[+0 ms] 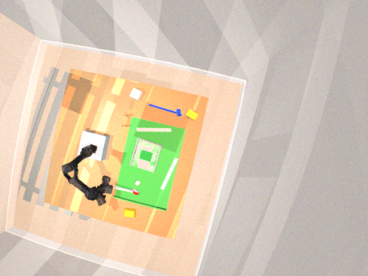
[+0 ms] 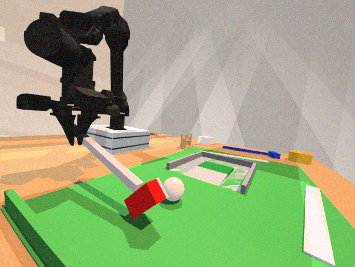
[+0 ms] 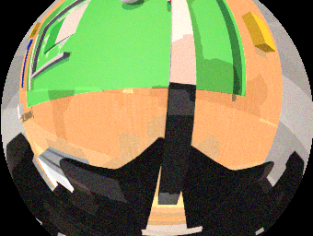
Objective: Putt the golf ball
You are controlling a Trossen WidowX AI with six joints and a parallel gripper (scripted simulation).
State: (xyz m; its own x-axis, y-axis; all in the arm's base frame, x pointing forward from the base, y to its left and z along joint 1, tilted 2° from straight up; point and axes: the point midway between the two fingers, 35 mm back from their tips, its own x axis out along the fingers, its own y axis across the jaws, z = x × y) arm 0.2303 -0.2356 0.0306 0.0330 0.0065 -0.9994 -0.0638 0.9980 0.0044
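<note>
My gripper tip is now 12 cm short of the red putter and 1 cm to the right of it. From my gripper tip the other things lie so: green mat 28 cm to the left, 25 cm ahead, 7 cm below; then white golf ball 22 cm ahead, 9 cm to the left, 5 cm below; then wooden stand 55 cm to the left, 7 cm behind, 4 cm below.
</note>
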